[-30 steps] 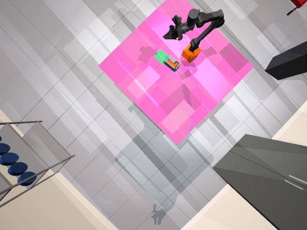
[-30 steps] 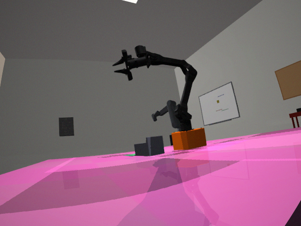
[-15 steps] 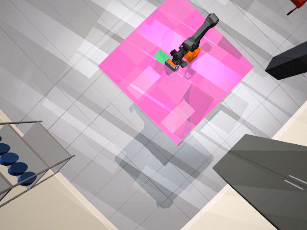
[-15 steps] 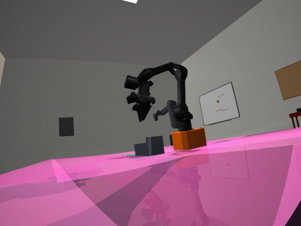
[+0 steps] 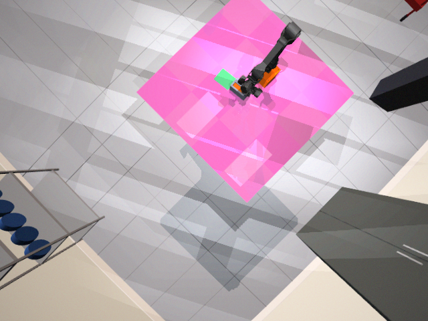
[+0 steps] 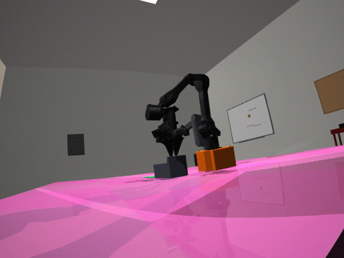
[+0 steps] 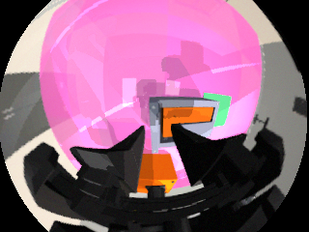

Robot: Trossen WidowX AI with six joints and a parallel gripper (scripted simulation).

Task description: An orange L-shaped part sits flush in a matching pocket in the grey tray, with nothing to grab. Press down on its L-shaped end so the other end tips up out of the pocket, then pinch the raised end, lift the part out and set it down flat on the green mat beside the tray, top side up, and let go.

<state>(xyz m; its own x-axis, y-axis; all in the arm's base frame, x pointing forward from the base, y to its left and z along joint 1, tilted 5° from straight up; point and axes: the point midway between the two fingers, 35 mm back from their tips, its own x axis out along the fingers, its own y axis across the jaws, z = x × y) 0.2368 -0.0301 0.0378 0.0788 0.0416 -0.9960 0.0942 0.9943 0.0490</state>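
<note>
My gripper tip is 1 cm past the orange L-shaped part, 5 cm to the left of it and 4 cm above it. From my gripper tip the other things lie so: green mat: 3 cm behind, 22 cm to the right, 10 cm below.
</note>
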